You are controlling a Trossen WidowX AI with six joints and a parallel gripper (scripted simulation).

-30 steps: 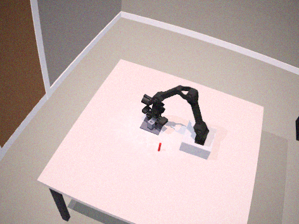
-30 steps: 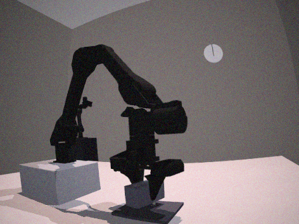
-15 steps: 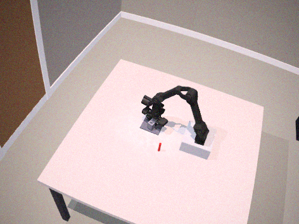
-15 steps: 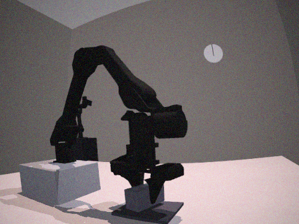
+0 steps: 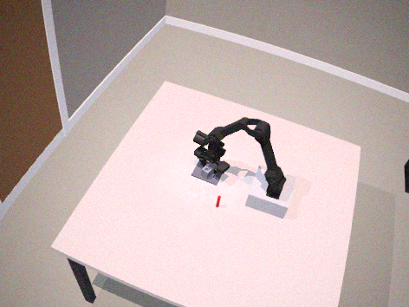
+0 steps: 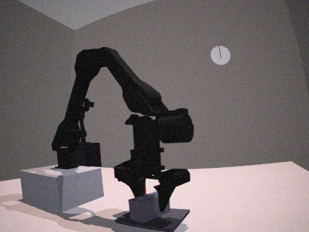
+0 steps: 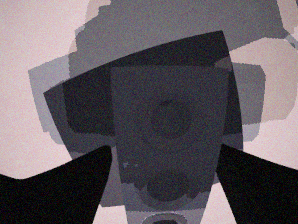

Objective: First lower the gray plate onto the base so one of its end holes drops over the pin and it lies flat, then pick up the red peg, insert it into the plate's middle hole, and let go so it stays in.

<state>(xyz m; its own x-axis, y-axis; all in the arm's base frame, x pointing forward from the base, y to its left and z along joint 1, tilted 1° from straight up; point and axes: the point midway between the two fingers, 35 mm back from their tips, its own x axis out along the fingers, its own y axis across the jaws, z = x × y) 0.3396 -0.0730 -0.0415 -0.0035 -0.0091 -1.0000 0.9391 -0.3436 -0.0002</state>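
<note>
My gripper tip is now 2 cm below the gray plate. Also, from my gripper tip: dark flat base (1 cm ahead, 1 cm to the left, 2 cm below); red peg (10 cm behind, 18 cm to the left, 2 cm above).
</note>
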